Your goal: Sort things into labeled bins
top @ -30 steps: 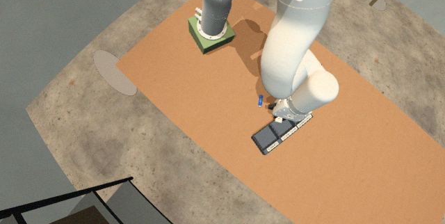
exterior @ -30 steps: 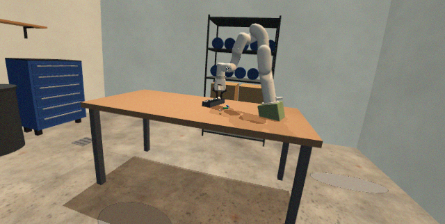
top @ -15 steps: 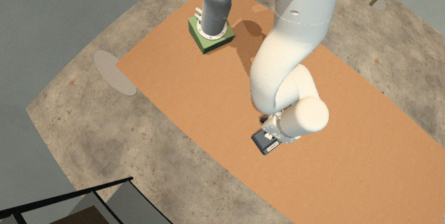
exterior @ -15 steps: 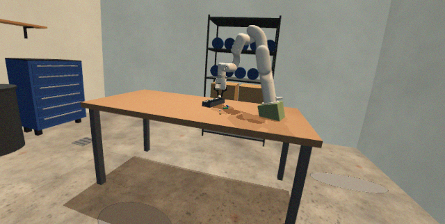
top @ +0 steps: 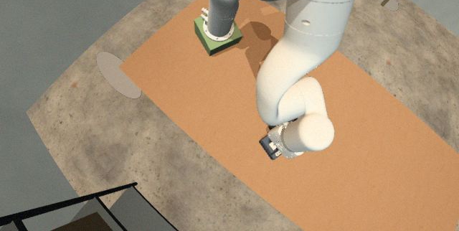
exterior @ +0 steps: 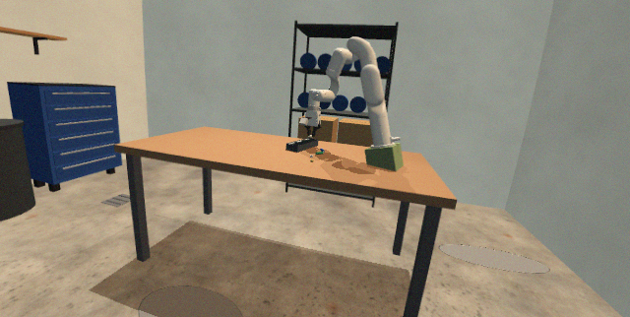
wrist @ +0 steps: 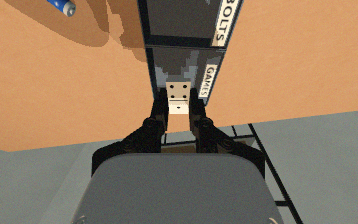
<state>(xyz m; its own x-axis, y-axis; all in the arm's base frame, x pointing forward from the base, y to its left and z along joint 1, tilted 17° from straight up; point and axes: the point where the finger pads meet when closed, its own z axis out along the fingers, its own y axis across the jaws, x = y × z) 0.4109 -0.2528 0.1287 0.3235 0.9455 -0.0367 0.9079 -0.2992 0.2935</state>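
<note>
Now: hand 36 cm to the right of the brass nut, 8 cm above it and 6 cm past it. Round my hand: blue battery 13 cm to the left, 9 cm behind, 7 cm below; then dark three-part bin 8 cm to the left, 6 cm below, 4 cm ahead; then white domino 2 cm below.
</note>
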